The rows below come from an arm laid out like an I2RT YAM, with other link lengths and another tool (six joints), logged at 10 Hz.
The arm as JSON. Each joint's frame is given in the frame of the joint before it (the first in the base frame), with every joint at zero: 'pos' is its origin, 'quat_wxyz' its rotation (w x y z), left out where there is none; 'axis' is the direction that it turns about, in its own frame. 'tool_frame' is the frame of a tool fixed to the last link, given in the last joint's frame.
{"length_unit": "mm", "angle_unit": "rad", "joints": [
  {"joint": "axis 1", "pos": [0.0, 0.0, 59.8], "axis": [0.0, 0.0, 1.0]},
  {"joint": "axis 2", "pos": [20.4, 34.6, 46.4], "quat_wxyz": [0.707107, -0.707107, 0.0, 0.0], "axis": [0.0, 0.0, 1.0]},
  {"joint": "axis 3", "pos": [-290.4, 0.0, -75.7], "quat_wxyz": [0.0, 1.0, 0.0, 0.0], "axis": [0.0, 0.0, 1.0]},
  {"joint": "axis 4", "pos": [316.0, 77.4, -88.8], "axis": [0.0, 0.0, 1.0]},
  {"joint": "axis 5", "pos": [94.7, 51.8, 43.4], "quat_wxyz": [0.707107, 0.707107, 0.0, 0.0], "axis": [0.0, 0.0, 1.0]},
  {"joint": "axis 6", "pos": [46.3, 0.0, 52.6], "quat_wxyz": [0.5, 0.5, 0.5, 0.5], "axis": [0.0, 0.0, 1.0]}
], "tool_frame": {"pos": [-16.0, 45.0, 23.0], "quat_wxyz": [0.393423, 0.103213, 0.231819, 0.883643]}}
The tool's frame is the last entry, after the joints.
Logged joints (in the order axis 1, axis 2, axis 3, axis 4, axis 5, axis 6), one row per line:
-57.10, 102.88, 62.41, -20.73, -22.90, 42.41
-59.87, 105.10, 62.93, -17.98, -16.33, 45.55
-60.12, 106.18, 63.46, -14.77, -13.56, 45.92
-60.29, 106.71, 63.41, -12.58, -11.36, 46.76
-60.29, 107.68, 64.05, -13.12, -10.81, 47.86
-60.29, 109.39, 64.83, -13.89, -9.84, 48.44
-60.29, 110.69, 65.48, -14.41, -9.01, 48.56
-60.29, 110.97, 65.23, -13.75, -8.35, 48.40
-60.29, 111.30, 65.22, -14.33, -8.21, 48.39
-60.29, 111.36, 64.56, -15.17, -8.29, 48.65
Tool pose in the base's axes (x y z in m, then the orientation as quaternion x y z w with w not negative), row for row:
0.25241, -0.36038, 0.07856, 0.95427, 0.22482, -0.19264, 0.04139
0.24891, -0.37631, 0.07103, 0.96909, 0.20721, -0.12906, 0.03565
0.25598, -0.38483, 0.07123, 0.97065, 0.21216, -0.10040, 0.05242
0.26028, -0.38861, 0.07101, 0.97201, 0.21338, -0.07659, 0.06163
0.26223, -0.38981, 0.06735, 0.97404, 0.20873, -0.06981, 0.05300
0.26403, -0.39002, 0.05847, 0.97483, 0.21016, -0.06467, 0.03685
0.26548, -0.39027, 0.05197, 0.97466, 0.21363, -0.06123, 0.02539
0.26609, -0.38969, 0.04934, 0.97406, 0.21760, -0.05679, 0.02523
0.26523, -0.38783, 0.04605, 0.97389, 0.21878, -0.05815, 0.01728
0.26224, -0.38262, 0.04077, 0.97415, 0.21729, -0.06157, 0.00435
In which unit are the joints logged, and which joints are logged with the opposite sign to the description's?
The joints are logged in degrees. Opposite sign: axis 5.
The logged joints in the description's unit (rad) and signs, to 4 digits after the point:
-0.9966, 1.7956, 1.0893, -0.3618, 0.3997, 0.7402
-1.0449, 1.8343, 1.0983, -0.3138, 0.2850, 0.7950
-1.0493, 1.8532, 1.1076, -0.2578, 0.2367, 0.8015
-1.0523, 1.8624, 1.1067, -0.2196, 0.1983, 0.8161
-1.0523, 1.8794, 1.1179, -0.2290, 0.1887, 0.8353
-1.0523, 1.9092, 1.1315, -0.2424, 0.1717, 0.8454
-1.0523, 1.9319, 1.1428, -0.2515, 0.1573, 0.8475
-1.0523, 1.9368, 1.1385, -0.2400, 0.1457, 0.8447
-1.0523, 1.9426, 1.1383, -0.2501, 0.1433, 0.8446
-1.0523, 1.9436, 1.1268, -0.2648, 0.1447, 0.8491

